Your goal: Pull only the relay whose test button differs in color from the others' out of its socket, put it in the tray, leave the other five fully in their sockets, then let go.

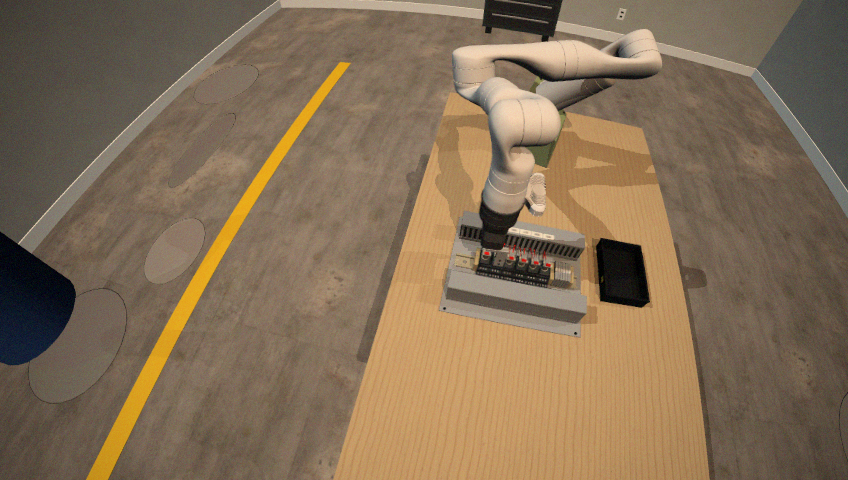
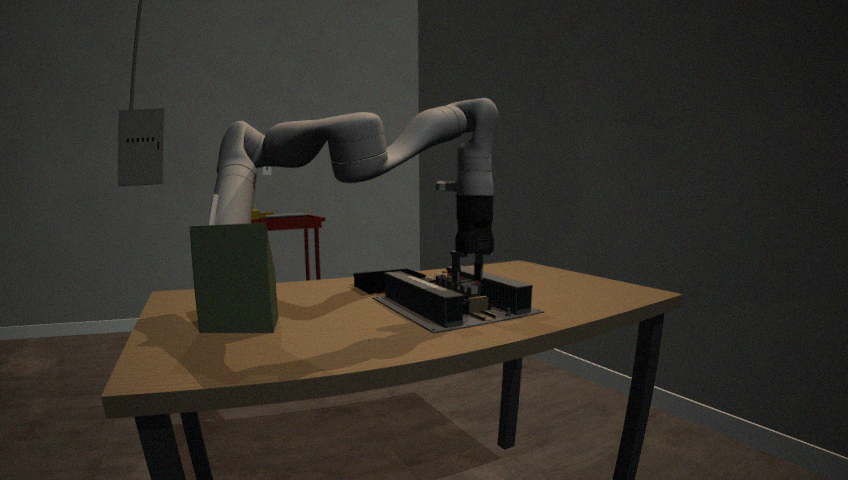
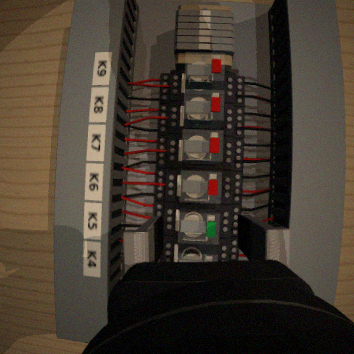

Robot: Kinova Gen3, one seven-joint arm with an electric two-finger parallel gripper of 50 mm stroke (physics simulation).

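Pixels of known places: gripper, fingertip midpoint: [image 1: 498, 253] [image 2: 467, 280] [image 3: 200, 231]; arm's base at its link origin: [image 2: 227, 243].
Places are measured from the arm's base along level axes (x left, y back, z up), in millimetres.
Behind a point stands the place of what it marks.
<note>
The relay with the green test button [image 3: 192, 225] @[x -62, y -487, z -101 mm] sits in its socket beside label K5, second from the near end of the row. Other relays with red buttons [image 3: 195, 187] @[x -37, y -487, z -101 mm] [image 3: 196, 148] @[x -11, y -486, z -101 mm] [image 3: 199, 108] @[x 16, y -487, z -101 mm] sit in their sockets farther up the row. The end relay beside K4 [image 3: 192, 254] @[x -82, y -488, z -101 mm] is partly hidden by the gripper body. My gripper [image 3: 200, 231] @[x -66, y -492, z -102 mm] [image 2: 467, 280] @[x -66, y -492, z -102 mm] is open and empty. Its fingers stand on either side of the row, about level with the green-button relay. Fingertip depth is hard to tell. The black tray [image 1: 621, 273] @[x 258, y -430, z -166 mm] [image 2: 368, 282] @[x 192, y -358, z -139 mm] stands beside the panel and holds nothing visible.
Tall grey wire ducts [image 1: 514, 292] @[x -19, y -579, z -106 mm] [image 3: 317, 150] @[x -6, y -573, z -106 mm] run along both sides of the relay row. Red and black wires reach the sockets. Terminal blocks [image 3: 204, 31] @[x 87, y -488, z -122 mm] [image 1: 562, 273] @[x 88, y -496, z -122 mm] stand at the row's far end, towards the tray. A green block [image 2: 233, 279] @[x -49, y -7, z -64 mm] bears the arm's base.
</note>
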